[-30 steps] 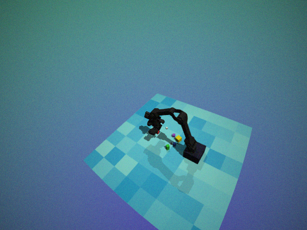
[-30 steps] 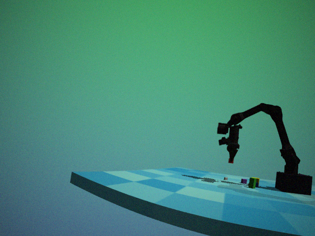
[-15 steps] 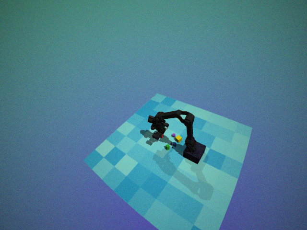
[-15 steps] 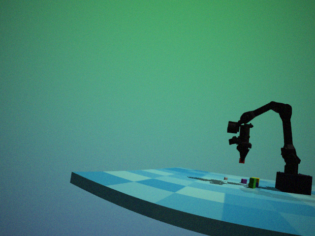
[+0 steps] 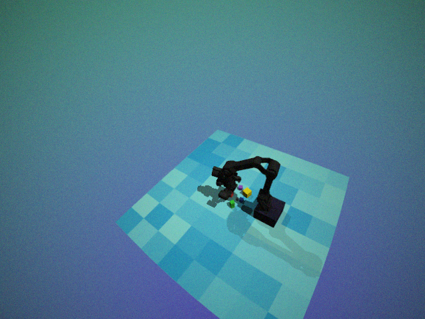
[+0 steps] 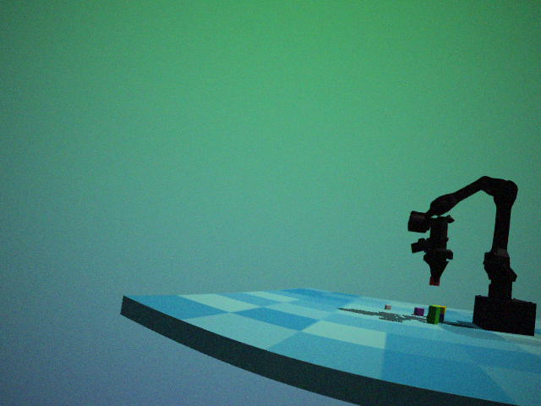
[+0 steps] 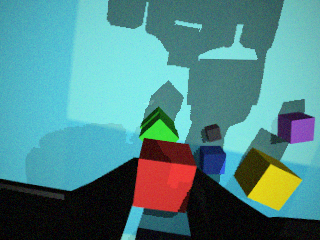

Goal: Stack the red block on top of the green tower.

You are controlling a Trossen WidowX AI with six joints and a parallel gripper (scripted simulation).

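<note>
The blue block is 30 mm behind my gripper tip, 80 mm to the right of it and 120 mm below it. The rest, counted from my gripper tip: purple block: 50 mm ahead, 150 mm to the right, 110 mm below; then red block: right at my gripper tip; then yellow block: 20 mm behind, 140 mm to the right, 110 mm below.
</note>
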